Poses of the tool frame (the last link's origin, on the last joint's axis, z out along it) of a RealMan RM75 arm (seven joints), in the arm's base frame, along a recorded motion.
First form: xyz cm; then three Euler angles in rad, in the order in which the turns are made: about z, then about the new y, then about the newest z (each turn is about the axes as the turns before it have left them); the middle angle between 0 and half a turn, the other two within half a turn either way.
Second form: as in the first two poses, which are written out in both.
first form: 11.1 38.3 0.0 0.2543 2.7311 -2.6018
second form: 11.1 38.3 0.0 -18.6 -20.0 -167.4
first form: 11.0 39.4 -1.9 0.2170 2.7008 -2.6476
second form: 11.0 39.4 -1.9 -18.3 -22.1 -167.4
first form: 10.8 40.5 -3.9 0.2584 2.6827 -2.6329
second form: 10.8 40.5 -3.9 -17.1 -22.8 -166.5
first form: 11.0 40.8 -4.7 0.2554 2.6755 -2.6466
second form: 11.0 40.8 -4.7 -16.5 -23.3 -166.6
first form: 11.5 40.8 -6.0 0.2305 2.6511 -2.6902
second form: 11.5 40.8 -6.0 -15.6 -25.1 -166.9
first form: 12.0 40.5 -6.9 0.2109 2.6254 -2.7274
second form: 12.0 40.5 -6.9 -14.7 -26.9 -167.1
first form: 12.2 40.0 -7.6 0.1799 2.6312 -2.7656
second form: 12.2 40.0 -7.6 -14.0 -27.0 -168.4
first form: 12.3 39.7 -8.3 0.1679 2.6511 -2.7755
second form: 12.3 39.7 -8.3 -13.9 -26.1 -169.2
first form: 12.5 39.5 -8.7 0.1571 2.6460 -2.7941
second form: 12.5 39.5 -8.7 -13.4 -26.6 -169.6
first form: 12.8 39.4 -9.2 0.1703 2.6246 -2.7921
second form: 12.8 39.4 -9.2 -13.0 -27.7 -169.0
